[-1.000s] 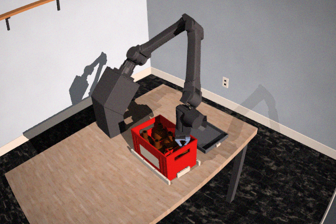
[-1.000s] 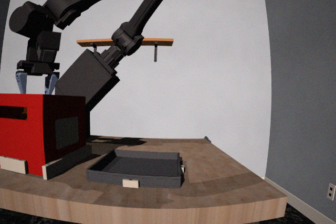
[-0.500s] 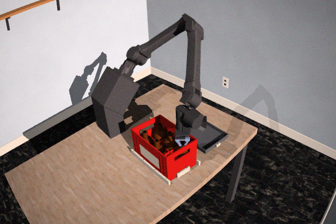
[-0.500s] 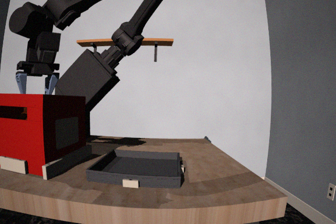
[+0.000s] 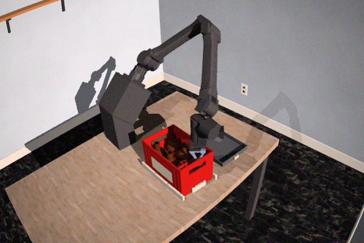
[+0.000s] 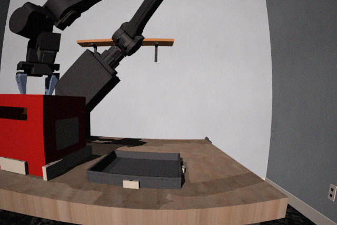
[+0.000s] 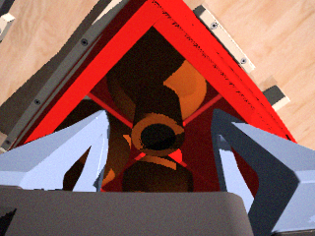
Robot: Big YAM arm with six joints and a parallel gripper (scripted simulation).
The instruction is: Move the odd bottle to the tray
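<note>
Right now my hand is 10 cm past the red crate, 7 cm above it and 3 cm to the left of it. From my hand the other things lie so: dark grey tray: 24 cm to the left, 14 cm below, 8 cm behind.
</note>
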